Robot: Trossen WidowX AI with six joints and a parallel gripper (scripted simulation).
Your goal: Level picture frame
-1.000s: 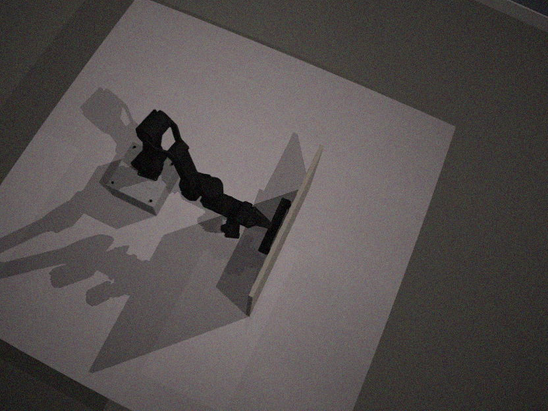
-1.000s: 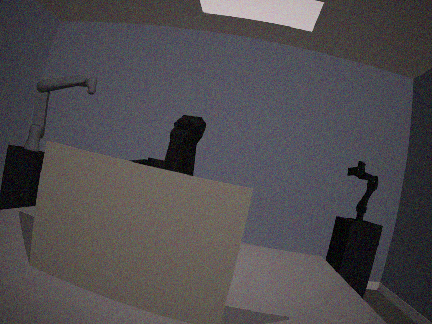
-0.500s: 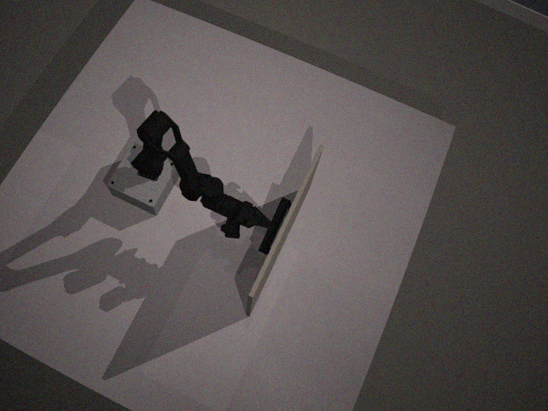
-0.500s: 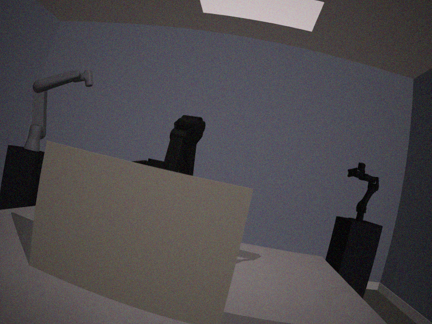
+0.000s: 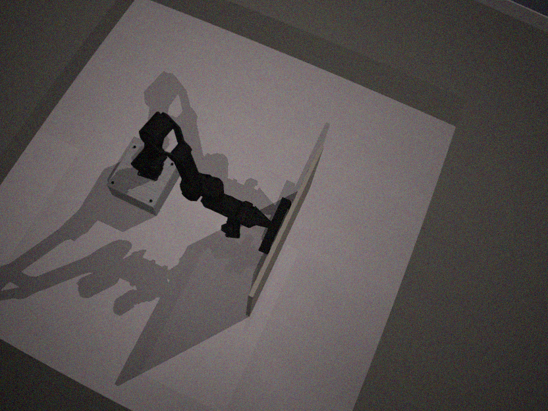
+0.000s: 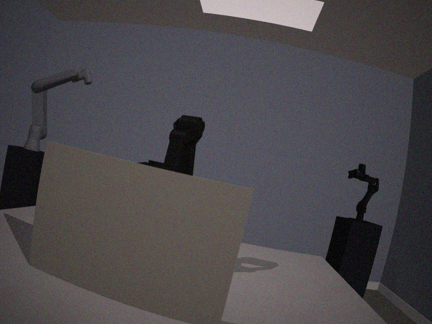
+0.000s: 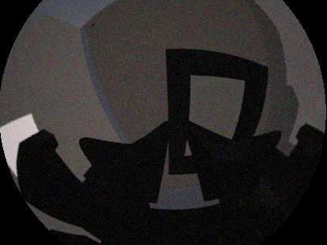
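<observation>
My gripper tip is now 5 cm above the picture frame, 2 cm to the right of it and 1 cm short of it. Also, from my gripper tip: beige wall panel: 6 cm below, 2 cm ahead, 1 cm to the left.
</observation>
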